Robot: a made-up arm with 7 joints.
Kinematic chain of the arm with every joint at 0, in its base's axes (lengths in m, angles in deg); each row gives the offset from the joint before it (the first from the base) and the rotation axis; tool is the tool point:
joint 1: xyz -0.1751 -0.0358 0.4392 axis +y
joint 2: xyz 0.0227 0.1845 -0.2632 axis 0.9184 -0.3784 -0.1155
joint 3: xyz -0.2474 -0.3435 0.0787 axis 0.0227 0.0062 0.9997
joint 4: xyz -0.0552 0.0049 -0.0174 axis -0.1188 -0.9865 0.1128
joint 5: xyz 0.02 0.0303 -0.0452 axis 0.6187 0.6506 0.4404
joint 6: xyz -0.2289 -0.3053 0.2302 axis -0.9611 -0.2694 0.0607
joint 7: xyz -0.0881 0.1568 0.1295 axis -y
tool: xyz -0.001 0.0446 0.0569
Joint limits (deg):
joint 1: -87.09..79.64
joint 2: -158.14..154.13
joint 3: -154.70..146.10
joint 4: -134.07..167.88
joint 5: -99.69..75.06
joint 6: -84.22..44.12
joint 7: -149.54..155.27
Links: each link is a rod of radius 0.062 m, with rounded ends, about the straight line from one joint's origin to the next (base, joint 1, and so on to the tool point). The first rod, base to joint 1, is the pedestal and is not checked.
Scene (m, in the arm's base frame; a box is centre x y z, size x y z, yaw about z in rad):
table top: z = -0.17
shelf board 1: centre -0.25 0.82 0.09 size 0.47 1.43 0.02 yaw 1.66
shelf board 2: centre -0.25 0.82 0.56 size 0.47 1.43 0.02 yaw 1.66
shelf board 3: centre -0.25 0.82 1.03 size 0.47 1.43 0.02 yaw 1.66
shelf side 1: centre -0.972 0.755 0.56 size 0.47 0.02 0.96 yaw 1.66
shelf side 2: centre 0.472 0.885 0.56 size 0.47 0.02 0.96 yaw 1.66
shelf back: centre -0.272 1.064 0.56 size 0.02 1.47 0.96 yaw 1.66
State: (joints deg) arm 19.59 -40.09 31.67 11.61 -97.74 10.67 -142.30
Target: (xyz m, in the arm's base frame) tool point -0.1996 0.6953 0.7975
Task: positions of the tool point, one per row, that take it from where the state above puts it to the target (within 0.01 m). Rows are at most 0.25 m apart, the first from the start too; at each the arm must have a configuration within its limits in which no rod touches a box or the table.
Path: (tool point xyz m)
1: -0.7330 -0.1366 0.6857
2: -0.6473 -0.0069 0.8410
3: -0.5071 0.1491 0.9145
4: -0.3388 0.2888 0.8947
5: -0.1708 0.3728 0.7975
6: -0.1804 0.4965 0.8047
7: -0.1920 0.6031 0.8043
8: -0.1996 0.6953 0.7975

